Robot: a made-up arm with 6 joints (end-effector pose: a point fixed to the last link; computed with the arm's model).
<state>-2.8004 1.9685 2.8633 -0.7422 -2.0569 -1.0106</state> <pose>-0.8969 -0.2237 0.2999 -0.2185 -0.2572 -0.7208 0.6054</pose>
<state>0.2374 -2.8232 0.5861 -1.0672 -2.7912 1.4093</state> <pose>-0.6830 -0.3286 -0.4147 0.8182 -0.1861 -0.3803 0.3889</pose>
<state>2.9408 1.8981 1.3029 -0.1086 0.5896 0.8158</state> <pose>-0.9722 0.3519 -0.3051 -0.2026 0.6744 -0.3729 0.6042</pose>
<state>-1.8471 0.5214 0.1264 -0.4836 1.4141 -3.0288</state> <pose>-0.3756 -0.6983 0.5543 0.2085 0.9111 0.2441 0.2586</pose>
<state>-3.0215 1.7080 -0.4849 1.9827 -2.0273 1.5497</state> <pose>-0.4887 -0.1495 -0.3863 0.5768 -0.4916 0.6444 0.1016</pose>
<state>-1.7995 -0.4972 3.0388 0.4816 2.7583 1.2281</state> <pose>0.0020 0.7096 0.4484 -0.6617 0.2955 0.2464 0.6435</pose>
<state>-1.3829 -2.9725 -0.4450 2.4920 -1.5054 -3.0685</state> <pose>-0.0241 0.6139 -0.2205 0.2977 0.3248 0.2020 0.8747</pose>
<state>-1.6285 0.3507 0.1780 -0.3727 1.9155 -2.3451</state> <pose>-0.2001 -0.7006 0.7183 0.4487 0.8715 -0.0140 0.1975</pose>
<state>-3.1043 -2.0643 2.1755 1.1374 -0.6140 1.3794</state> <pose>0.6345 0.1038 -0.6076 0.0875 -0.4284 0.4801 0.7605</pose>
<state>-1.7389 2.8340 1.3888 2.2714 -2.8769 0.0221</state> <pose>0.0391 -0.3743 -0.8655 0.4975 0.8613 0.0569 0.0861</pose>
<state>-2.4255 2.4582 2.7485 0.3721 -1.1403 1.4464</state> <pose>-0.7486 -0.4214 -0.0715 0.0271 0.3917 0.2805 0.8759</pose>
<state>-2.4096 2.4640 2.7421 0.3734 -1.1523 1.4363</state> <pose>-0.7415 -0.4327 -0.0790 0.0273 0.3821 0.2843 0.8789</pose>
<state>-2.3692 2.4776 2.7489 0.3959 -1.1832 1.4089</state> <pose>-0.7178 -0.4578 -0.0839 0.0324 0.3716 0.2897 0.8814</pose>
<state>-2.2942 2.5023 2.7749 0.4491 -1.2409 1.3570</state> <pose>-0.6687 -0.4993 -0.0846 0.0456 0.3621 0.2961 0.8827</pose>
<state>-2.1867 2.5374 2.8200 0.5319 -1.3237 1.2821</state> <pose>-0.5919 -0.5493 -0.0808 0.0665 0.3584 0.3001 0.8815</pose>
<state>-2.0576 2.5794 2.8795 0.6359 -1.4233 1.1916</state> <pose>-0.4928 -0.5943 -0.0733 0.0911 0.3651 0.2973 0.8775</pose>
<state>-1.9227 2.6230 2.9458 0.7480 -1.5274 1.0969</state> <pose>-0.3845 -0.6232 -0.0639 0.1128 0.3833 0.2857 0.8711</pose>
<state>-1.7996 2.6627 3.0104 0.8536 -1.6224 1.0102</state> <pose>-0.2843 -0.6325 -0.0543 0.1263 0.4083 0.2670 0.8638</pose>
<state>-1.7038 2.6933 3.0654 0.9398 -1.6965 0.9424</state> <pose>-0.2067 -0.6279 -0.0455 0.1307 0.4330 0.2459 0.8573</pose>
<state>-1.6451 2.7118 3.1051 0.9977 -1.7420 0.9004</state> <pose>-0.1595 -0.6185 -0.0380 0.1292 0.4516 0.2283 0.8528</pose>
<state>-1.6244 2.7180 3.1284 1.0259 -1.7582 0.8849</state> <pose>-0.1418 -0.6110 -0.0315 0.1256 0.4621 0.2174 0.8505</pose>
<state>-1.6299 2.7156 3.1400 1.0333 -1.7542 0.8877</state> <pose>-0.1439 -0.6067 -0.0254 0.1219 0.4671 0.2122 0.8497</pose>
